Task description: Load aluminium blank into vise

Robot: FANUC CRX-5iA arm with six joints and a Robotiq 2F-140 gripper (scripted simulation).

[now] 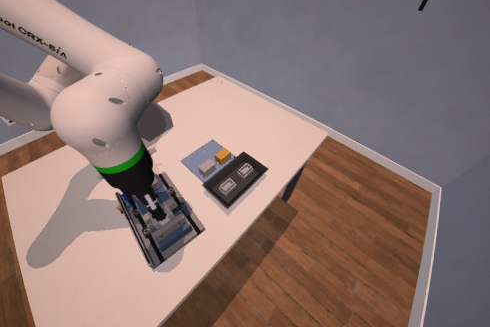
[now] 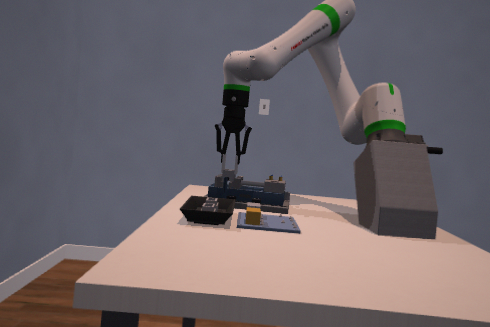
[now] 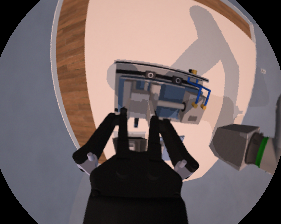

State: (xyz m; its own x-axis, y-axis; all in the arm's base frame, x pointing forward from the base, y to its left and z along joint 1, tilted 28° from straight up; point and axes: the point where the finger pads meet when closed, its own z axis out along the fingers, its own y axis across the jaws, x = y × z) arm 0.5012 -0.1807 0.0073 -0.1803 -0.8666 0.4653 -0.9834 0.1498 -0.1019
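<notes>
Now: the vise 7 cm behind my hand, 1 cm to the left of it and 10 cm below it. The rest, counted from my hand: brass blank (7 cm behind, 34 cm to the left, 11 cm below).
</notes>
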